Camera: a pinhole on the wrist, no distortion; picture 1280 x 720 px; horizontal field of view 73.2 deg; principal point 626.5 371.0 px. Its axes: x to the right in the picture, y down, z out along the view. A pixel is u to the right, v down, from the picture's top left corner.
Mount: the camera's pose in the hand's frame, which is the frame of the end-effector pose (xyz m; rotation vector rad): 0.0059 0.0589 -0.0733 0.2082 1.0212 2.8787
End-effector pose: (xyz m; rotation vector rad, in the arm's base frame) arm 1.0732 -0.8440 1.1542 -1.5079 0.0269 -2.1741
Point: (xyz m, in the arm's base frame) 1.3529 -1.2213 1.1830
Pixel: 574 85
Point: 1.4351 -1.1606 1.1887
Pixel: 665 254
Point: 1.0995 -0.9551 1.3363
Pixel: outside the picture
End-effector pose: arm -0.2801 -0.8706 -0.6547 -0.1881 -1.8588 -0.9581
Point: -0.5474 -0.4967 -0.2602
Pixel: 213 468
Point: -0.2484 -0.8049 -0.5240
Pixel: 218 275
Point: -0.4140 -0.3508 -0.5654
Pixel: 770 543
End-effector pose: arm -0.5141 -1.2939 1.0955 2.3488 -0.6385 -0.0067
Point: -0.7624 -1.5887 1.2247
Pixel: 950 76
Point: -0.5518 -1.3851 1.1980
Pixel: 601 147
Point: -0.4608 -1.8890 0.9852
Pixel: 325 581
